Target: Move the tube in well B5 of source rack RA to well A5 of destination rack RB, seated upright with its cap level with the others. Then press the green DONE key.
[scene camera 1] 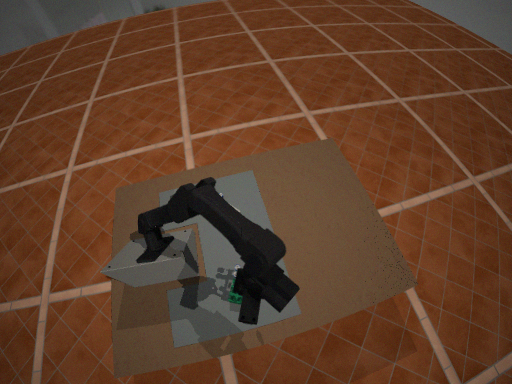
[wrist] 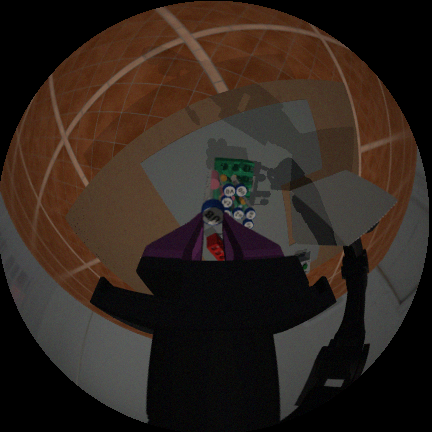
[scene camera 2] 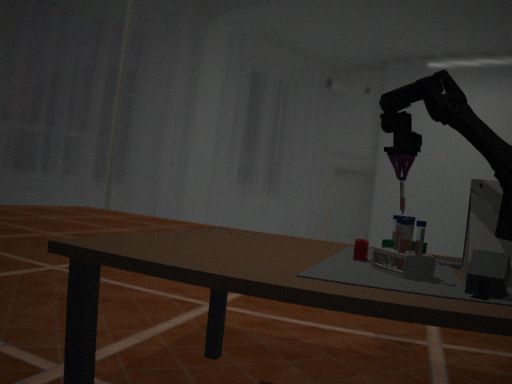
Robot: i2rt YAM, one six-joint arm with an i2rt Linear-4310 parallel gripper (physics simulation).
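Seen in the pictures: gripper, fingertip midpoint: [wrist: 212, 217] [scene camera 2: 401, 179]; arm's base at its link origin: [scene camera 1: 157, 249] [wrist: 347, 228].
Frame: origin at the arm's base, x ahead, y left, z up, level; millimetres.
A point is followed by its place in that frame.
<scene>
My gripper [scene camera 2: 402, 178] @[x 338, y -190, z 68 mm] [wrist: 212, 217] @[x 338, y -190, z 68 mm] has purple fingers shut on a blue-capped tube [scene camera 2: 402, 197] @[x 331, y -195, z 11 mm] [wrist: 212, 211] @[x 336, y -201, z 77 mm]. The tube hangs upright with its lower end just above the other blue caps in the scene camera 2 view; reddish content shows low in it. A green rack [scene camera 1: 235, 298] @[x 265, y -179, z -120 mm] [wrist: 232, 165] @[x 279, y -178, z -165 mm] shows open wells at its far end in the wrist view. A white rack [scene camera 2: 420, 267] @[x 194, y 246, z -145 mm] stands in front of it in the scene camera 2 view. Several capped tubes [scene camera 2: 421, 240] @[x 199, y 244, z -87 mm] [wrist: 241, 190] @[x 289, y -159, z -45 mm] stand in the racks. A small green button [wrist: 305, 267] @[x 42, y 281, z -97 mm] shows right of the fingers. Rack names and well labels are unreadable.
A red block [scene camera 2: 360, 250] @[x 373, y 92, z -144 mm] [wrist: 216, 246] @[x 378, y 27, z -120 mm] stands beside the racks on the grey mat [scene camera 1: 240, 182] @[x 327, y 382, z -171 mm] [scene camera 2: 325, 275] @[x 356, y 402, z -170 mm] [wrist: 165, 160] @[x 436, y -241, z -170 mm]. A large pale angled panel [scene camera 1: 160, 272] @[x 4, y -77, z -34 mm] [wrist: 345, 210] @[x 45, y -73, z 0 mm] stands to one side. The arm hides much of the racks in the scene camera 1 view.
</scene>
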